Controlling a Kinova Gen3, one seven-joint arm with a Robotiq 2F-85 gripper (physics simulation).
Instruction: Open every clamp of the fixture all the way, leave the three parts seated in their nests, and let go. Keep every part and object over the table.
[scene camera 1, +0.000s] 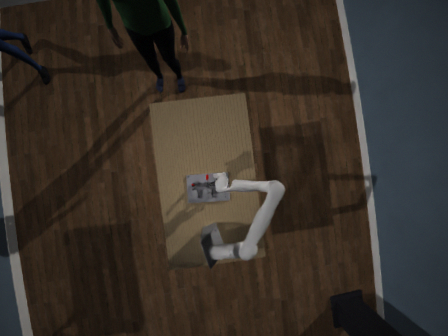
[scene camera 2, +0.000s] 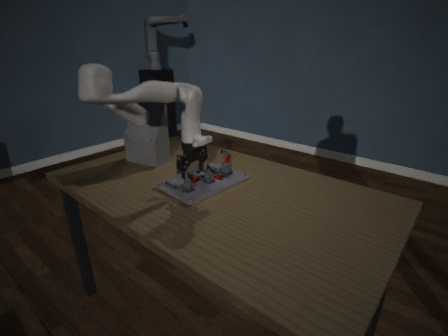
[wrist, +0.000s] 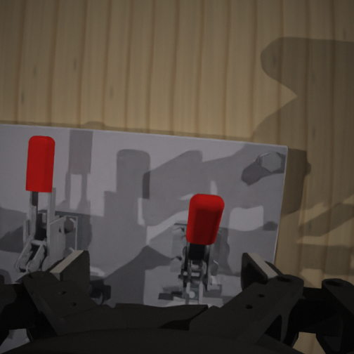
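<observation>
A grey fixture plate (scene camera 1: 192, 200) (scene camera 2: 192, 198) (wrist: 125, 137) lies on the table. In the wrist view, one clamp's red handle (wrist: 205, 219) (scene camera 2: 195, 178) looks short and wide, as if tilted up. The middle clamp's red handle (wrist: 40, 164) (scene camera 1: 207, 177) (scene camera 2: 218, 177) lies low, pointing to the plate's edge. The far clamp's red handle (scene camera 2: 228, 158) (scene camera 1: 193, 185) stands steeply up. My gripper (wrist: 165, 268) (scene camera 2: 192, 172) is open and empty, pointing down, its fingers either side of the nearest clamp. The arm hides it in scene camera 1. The grey parts in their nests cannot be told clearly.
The wooden table (scene camera 1: 200, 130) (scene camera 2: 300, 230) extends around the plate. The arm's grey base block (scene camera 2: 147, 145) stands at one table end. A person in green (scene camera 1: 145, 17) stands beyond the table's other end. A bolt head (wrist: 270, 161) sits at the plate's corner.
</observation>
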